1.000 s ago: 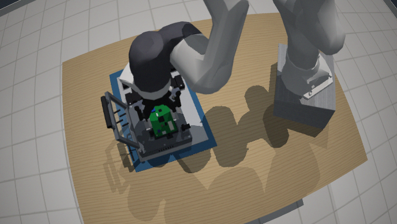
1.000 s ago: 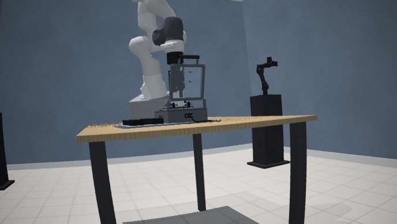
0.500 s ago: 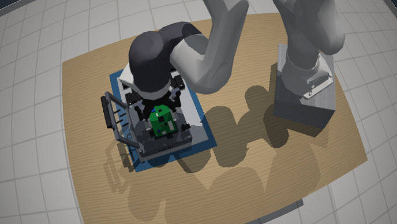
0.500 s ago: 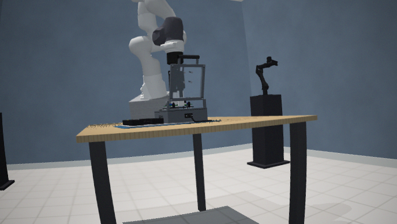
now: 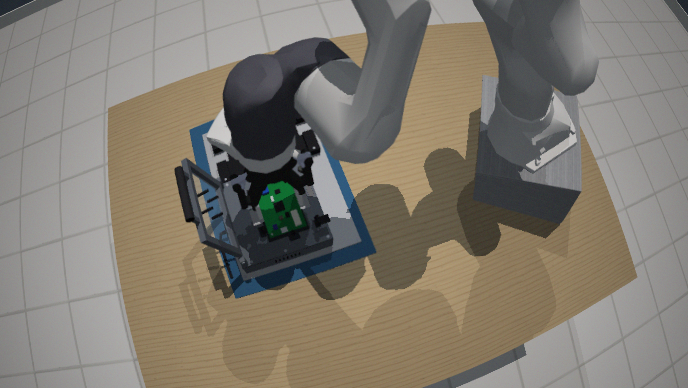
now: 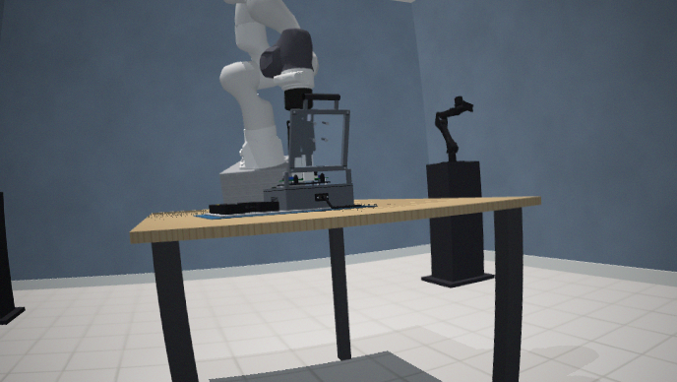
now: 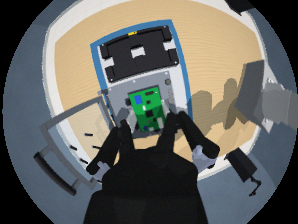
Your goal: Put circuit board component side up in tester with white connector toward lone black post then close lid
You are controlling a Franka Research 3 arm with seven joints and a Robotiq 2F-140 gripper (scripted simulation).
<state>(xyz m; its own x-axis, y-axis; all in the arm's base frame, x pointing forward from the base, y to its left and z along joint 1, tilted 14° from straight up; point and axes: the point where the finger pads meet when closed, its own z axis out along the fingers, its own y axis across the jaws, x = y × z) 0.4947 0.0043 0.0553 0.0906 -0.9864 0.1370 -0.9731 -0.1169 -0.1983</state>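
Now: the green circuit board 20 mm below my hand. Round my hand: black post: 70 mm behind, 50 mm to the left, 10 mm below; see-through lid: 120 mm ahead, 10 mm to the left, 80 mm above.
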